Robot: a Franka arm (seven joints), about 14 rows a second.
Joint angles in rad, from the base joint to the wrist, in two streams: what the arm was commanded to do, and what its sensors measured. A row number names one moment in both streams.
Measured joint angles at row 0: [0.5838, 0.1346, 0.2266, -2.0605, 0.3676, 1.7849, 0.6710]
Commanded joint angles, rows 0 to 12: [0.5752, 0.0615, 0.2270, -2.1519, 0.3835, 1.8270, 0.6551]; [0.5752, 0.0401, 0.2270, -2.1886, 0.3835, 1.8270, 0.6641]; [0.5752, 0.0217, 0.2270, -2.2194, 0.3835, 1.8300, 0.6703]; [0.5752, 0.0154, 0.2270, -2.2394, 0.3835, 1.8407, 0.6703]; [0.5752, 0.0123, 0.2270, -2.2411, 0.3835, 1.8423, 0.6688]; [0.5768, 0.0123, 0.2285, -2.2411, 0.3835, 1.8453, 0.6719]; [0.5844, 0.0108, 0.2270, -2.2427, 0.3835, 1.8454, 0.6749]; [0.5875, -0.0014, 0.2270, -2.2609, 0.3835, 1.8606, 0.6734]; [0.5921, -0.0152, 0.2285, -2.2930, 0.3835, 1.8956, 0.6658]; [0.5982, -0.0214, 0.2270, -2.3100, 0.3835, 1.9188, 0.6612]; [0.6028, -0.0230, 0.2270, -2.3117, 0.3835, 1.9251, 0.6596]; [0.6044, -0.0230, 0.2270, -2.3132, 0.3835, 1.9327, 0.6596]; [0.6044, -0.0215, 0.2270, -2.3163, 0.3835, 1.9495, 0.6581]
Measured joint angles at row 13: [0.6025, 0.0170, 0.2264, -2.2781, 0.3683, 1.9098, 0.6709]
